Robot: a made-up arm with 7 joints. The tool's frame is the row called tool.
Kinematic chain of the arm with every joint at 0, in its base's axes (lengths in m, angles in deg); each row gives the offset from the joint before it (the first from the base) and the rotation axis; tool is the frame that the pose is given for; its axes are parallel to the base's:
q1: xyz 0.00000 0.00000 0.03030 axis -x
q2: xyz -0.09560 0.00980 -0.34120 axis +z
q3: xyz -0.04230 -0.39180 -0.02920 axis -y
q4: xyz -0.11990 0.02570 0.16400 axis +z
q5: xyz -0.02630 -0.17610 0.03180 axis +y
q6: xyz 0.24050 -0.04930 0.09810 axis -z
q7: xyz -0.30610 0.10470 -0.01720 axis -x
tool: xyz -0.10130 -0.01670 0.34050
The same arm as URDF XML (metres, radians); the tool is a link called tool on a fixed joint. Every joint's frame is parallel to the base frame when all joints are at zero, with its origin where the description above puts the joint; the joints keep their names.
<robot name="arm">
<joint name="q1" type="continuous"><parent link="base_link"/><child link="link1"/><origin xyz="0 0 0.0303" rpy="0 0 0"/><axis xyz="-1 0 0"/></joint>
<joint name="q2" type="continuous"><parent link="link1"/><child link="link2"/><origin xyz="-0.0956 0.0098 -0.3412" rpy="0 0 0"/><axis xyz="0 0 1"/></joint>
<joint name="q3" type="continuous"><parent link="link2"/><child link="link3"/><origin xyz="-0.0423 -0.3918 -0.0292" rpy="0 0 0"/><axis xyz="0 -1 0"/></joint>
<joint name="q4" type="continuous"><parent link="link3"/><child link="link4"/><origin xyz="-0.1199 0.0257 0.164" rpy="0 0 0"/><axis xyz="0 0 1"/></joint>
<joint name="q5" type="continuous"><parent link="link4"/><child link="link5"/><origin xyz="-0.0263 -0.1761 0.0318" rpy="0 0 0"/><axis xyz="0 1 0"/></joint>
<joint name="q6" type="continuous"><parent link="link5"/><child link="link6"/><origin xyz="0.2405 -0.0493 0.0981" rpy="0 0 0"/><axis xyz="0 0 -1"/></joint>
<joint name="q7" type="continuous"><parent link="link6"/><child link="link7"/><origin xyz="-0.3061 0.1047 -0.0172" rpy="0 0 0"/><axis xyz="-1 0 0"/></joint>
<joint name="tool_joint" type="fixed"><parent link="link7"/><child link="tool"/><origin xyz="-0.1013 -0.0167 0.3405" rpy="0 0 0"/></joint>
<link name="base_link"/>
<link name="link1"/>
<link name="link2"/>
<link name="link3"/>
<link name="link4"/>
<link name="link5"/>
<link name="link6"/>
<link name="link7"/>
<link name="tool"/>
</robot>

